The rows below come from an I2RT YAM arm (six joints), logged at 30 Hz.
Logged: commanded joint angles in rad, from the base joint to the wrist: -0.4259 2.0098 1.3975 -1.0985 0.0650 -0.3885; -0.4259 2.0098 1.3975 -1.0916 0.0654 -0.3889; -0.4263 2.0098 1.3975 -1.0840 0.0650 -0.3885; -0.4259 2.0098 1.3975 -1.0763 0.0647 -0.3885; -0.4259 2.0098 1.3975 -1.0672 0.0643 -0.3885; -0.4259 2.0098 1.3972 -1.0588 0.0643 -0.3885; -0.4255 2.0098 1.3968 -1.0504 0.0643 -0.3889; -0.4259 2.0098 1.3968 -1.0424 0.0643 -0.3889; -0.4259 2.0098 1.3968 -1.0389 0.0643 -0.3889; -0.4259 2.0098 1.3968 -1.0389 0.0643 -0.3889; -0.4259 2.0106 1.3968 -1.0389 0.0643 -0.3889; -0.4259 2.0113 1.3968 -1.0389 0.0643 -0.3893; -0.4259 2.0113 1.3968 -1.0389 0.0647 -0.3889; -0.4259 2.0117 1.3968 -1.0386 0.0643 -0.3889; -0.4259 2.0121 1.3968 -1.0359 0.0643 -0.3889
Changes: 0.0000 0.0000 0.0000 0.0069 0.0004 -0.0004; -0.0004 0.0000 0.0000 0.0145 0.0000 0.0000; 0.0000 0.0000 0.0000 0.0222 -0.0003 0.0000; 0.0000 0.0000 0.0000 0.0313 -0.0007 0.0000; 0.0000 0.0000 -0.0003 0.0397 -0.0007 0.0000; 0.0004 0.0000 -0.0007 0.0481 -0.0007 -0.0004; 0.0000 0.0000 -0.0007 0.0561 -0.0007 -0.0004; 0.0000 0.0000 -0.0007 0.0596 -0.0007 -0.0004; 0.0000 0.0000 -0.0007 0.0596 -0.0007 -0.0004; 0.0000 0.0008 -0.0007 0.0596 -0.0007 -0.0004; 0.0000 0.0015 -0.0007 0.0596 -0.0007 -0.0008; 0.0000 0.0015 -0.0007 0.0596 -0.0003 -0.0004; 0.0000 0.0019 -0.0007 0.0599 -0.0007 -0.0004; 0.0000 0.0023 -0.0007 0.0626 -0.0007 -0.0004
